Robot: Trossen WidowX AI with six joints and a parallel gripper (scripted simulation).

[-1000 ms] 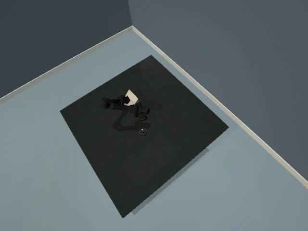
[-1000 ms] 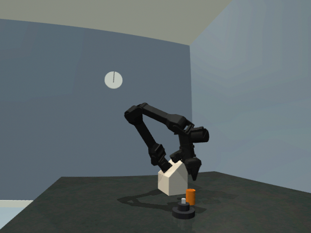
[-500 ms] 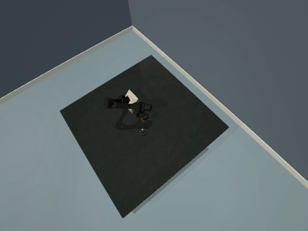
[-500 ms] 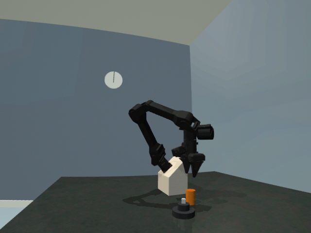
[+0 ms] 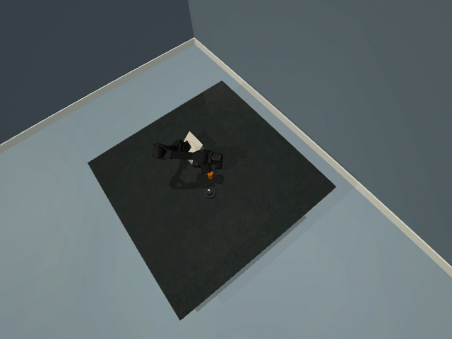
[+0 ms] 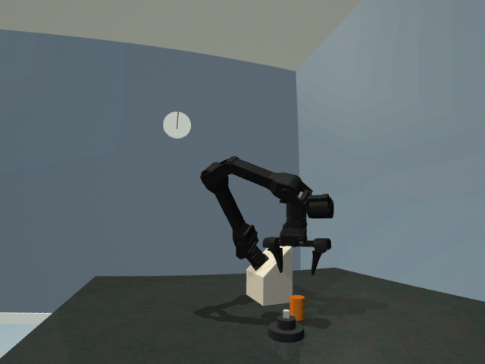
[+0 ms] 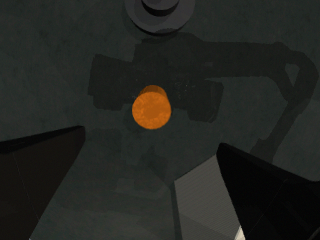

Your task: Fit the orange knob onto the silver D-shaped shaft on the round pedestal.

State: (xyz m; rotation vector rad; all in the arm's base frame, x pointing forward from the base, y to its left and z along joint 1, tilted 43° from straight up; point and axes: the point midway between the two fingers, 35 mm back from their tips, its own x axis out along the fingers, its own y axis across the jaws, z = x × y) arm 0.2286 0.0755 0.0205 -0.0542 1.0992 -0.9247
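Now: the orange knob 80 mm below my gripper tip. Also, from my gripper tip: round black pedestal (110 mm ahead, 70 mm to the right, 90 mm below).
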